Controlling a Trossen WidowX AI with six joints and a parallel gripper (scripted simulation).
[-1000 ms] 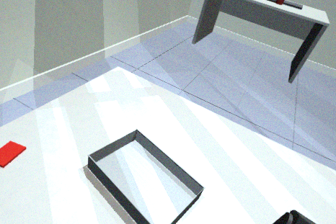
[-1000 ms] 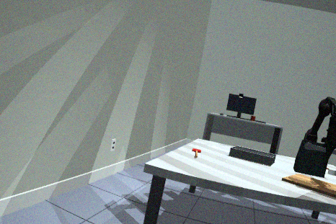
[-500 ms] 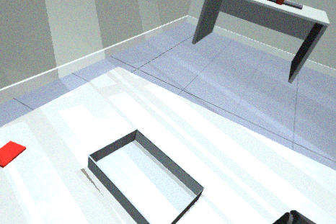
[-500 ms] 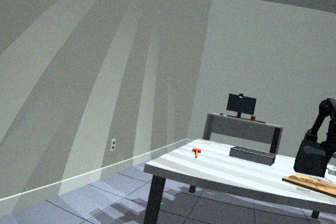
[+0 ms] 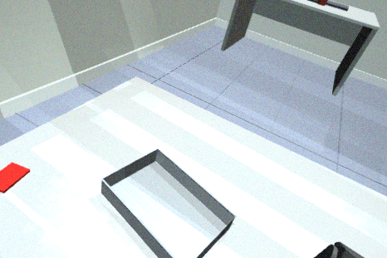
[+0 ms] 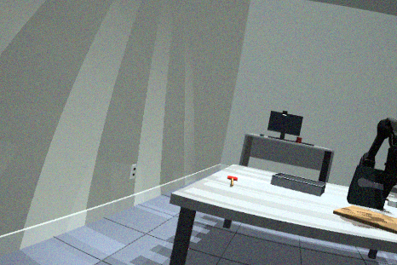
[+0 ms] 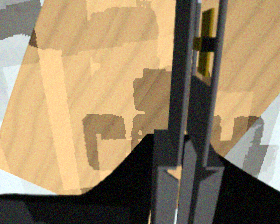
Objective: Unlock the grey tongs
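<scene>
Now: gripper tip 100 mm above the wooden board and 10 mm to the left of it. Round my gripper tip: yellow lock piece: 50 mm behind, 40 mm above; grey roasting tin: 490 mm to the right, 380 mm ahead, 80 mm below; red object: 730 mm ahead, 250 mm to the right, 100 mm below.
</scene>
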